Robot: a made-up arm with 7 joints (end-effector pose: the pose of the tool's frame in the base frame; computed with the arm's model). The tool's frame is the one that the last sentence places. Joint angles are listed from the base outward.
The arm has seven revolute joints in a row. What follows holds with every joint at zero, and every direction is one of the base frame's. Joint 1 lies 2.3 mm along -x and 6.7 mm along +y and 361.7 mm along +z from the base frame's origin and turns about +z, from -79.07 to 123.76 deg. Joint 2 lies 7.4 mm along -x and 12.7 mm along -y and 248.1 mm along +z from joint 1 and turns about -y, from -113.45 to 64.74 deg. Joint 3 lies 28.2 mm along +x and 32.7 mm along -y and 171.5 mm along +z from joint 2 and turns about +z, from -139.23 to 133.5 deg. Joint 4 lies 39.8 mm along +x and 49.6 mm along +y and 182.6 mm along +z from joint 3 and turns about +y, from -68.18 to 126.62 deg. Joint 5 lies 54.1 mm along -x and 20.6 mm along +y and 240.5 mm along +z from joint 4 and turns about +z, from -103.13 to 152.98 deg. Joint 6 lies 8 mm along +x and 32.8 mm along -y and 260.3 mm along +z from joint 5 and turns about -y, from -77.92 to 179.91 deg. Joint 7 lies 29.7 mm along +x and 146.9 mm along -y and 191.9 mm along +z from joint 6 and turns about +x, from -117.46 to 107.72 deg. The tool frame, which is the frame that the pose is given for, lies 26.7 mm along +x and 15.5 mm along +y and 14.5 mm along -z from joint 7; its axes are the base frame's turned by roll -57.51, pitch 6.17 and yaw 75.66 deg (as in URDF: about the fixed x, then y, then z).
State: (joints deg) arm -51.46 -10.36 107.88 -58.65 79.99 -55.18 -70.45
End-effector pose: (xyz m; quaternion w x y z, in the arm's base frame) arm -0.3093 -0.3185 1.3907 0.4800 0.7760 0.2848 -0.2939
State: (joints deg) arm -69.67 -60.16 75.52 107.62 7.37 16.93 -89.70
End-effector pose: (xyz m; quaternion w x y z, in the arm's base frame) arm 0.6638 -0.0604 0.4138 0.0085 -0.0333 0.2691 -0.9625
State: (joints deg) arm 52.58 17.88 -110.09 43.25 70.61 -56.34 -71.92
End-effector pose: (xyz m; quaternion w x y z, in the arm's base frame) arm 0.3769 -0.5256 1.2099 0.1930 -0.2112 -0.1986 0.9374
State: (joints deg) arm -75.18 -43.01 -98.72 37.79 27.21 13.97 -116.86
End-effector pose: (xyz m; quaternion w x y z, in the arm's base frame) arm -0.3937 -0.5919 1.3456 0.5363 0.3130 0.6924 0.3675
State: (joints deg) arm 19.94 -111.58 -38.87 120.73 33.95 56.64 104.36
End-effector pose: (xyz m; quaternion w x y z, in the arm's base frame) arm 0.0995 -0.5585 0.1719 0.7530 -0.2027 0.3762 -0.5003
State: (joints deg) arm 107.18 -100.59 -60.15 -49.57 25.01 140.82 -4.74
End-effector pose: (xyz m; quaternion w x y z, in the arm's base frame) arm -0.3381 0.4852 0.7734 0.2954 -0.1746 0.8884 -0.3049
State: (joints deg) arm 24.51 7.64 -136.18 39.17 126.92 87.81 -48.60
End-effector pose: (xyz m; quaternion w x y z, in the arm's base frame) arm -0.1962 -0.5827 1.2337 0.4994 -0.6729 -0.4791 -0.2612
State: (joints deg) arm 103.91 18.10 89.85 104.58 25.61 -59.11 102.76
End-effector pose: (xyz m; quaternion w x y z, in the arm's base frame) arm -0.4727 -0.1016 0.6201 0.1646 -0.6713 0.1829 0.6991
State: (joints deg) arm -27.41 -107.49 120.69 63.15 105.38 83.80 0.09
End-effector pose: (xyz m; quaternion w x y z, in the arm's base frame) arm 0.7018 0.2158 0.7046 0.0779 0.9179 -0.2514 -0.2969
